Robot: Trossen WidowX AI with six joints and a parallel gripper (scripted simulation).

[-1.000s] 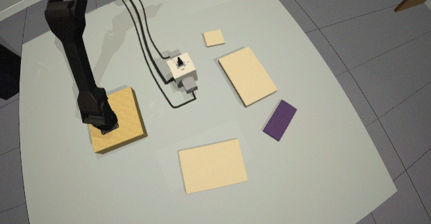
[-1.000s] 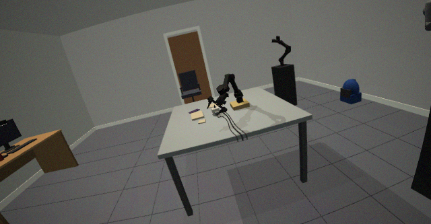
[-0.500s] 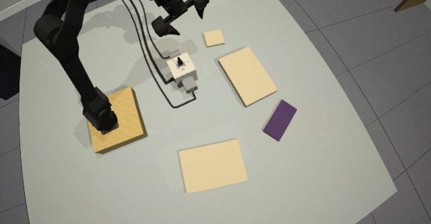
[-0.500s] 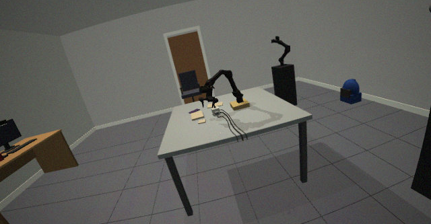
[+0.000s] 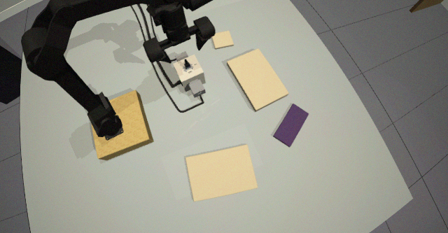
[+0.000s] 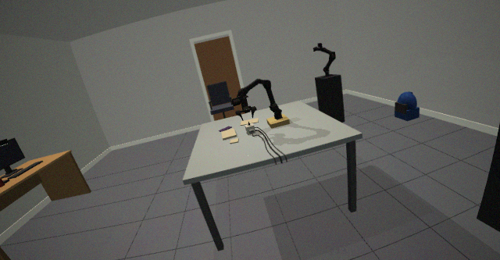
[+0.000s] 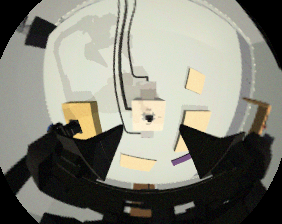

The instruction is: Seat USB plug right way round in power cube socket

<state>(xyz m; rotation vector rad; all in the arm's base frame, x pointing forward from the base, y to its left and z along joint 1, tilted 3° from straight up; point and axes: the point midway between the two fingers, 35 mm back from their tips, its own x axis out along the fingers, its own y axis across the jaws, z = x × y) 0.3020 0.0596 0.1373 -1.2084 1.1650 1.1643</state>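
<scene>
My gripper tip is now 4 cm above the dark usb plug. Round my gripper tip: purple block (32 cm to the right, 21 cm ahead, 13 cm below); then tan square (17 cm ahead, 13 cm below, 9 cm to the left).
</scene>
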